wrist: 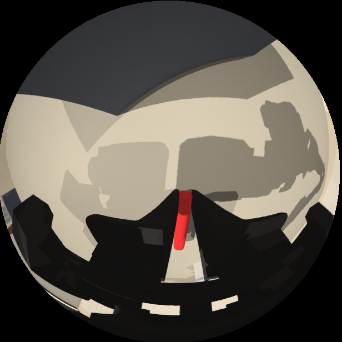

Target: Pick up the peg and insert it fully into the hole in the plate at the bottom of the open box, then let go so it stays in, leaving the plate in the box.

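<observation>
The red peg [182, 225] is between the two black fingertips at the lower middle of the wrist view, with its darker end at the tips and its brighter length reaching down the view between the fingers. My gripper [184, 193] is shut on the peg near that darker end. The open box [145, 55] shows as a dark grey outer wall across the top of the view, beyond the fingertips. The inside of the box, the plate and its hole do not show.
The beige table top [210, 117] lies between the box and the gripper, with shadows of the arm and box across it. A small part of a light grey object [198, 271] shows between the fingers, low in the view.
</observation>
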